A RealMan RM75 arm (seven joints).
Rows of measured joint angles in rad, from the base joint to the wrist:
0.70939, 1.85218, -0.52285, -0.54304, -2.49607, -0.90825, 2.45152
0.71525, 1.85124, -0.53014, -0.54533, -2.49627, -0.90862, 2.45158
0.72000, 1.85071, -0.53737, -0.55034, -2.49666, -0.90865, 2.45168
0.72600, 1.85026, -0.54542, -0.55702, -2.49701, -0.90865, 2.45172
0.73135, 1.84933, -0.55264, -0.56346, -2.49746, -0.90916, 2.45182
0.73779, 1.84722, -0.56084, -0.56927, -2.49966, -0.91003, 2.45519
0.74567, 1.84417, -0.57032, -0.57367, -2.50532, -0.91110, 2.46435
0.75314, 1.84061, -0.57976, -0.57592, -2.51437, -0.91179, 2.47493
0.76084, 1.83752, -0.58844, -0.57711, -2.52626, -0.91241, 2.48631
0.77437, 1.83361, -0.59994, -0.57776, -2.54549, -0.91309, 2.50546
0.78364, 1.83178, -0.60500, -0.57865, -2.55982, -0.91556, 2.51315
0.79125, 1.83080, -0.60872, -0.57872, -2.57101, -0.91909, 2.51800
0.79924, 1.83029, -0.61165, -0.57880, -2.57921, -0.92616, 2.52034
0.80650, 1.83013, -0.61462, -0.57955, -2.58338, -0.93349, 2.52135
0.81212, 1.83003, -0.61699, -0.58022, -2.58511, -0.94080, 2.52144
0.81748, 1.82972, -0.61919, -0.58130, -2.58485, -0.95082, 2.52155
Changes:
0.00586, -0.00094, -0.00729, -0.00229, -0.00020, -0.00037, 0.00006
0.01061, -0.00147, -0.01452, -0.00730, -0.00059, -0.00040, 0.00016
0.01661, -0.00192, -0.02257, -0.01398, -0.00094, -0.00040, 0.00020
0.02196, -0.00285, -0.02979, -0.02042, -0.00139, -0.00091, 0.00030
0.02840, -0.00496, -0.03799, -0.02623, -0.00359, -0.00178, 0.00367
0.03628, -0.00801, -0.04747, -0.03063, -0.00925, -0.00285, 0.01283
0.04375, -0.01157, -0.05691, -0.03288, -0.01830, -0.00354, 0.02341
0.05145, -0.01466, -0.06559, -0.03407, -0.03019, -0.00416, 0.03479
0.06498, -0.01857, -0.07709, -0.03472, -0.04942, -0.00484, 0.05394
0.07425, -0.02040, -0.08215, -0.03561, -0.06375, -0.00731, 0.06163
0.08186, -0.02138, -0.08587, -0.03568, -0.07494, -0.01084, 0.06648
0.08985, -0.02189, -0.08880, -0.03576, -0.08314, -0.01791, 0.06882
0.09711, -0.02205, -0.09177, -0.03651, -0.08731, -0.02524, 0.06983
0.10273, -0.02215, -0.09414, -0.03718, -0.08904, -0.03255, 0.06992
0.10809, -0.02246, -0.09634, -0.03826, -0.08878, -0.04257, 0.07003

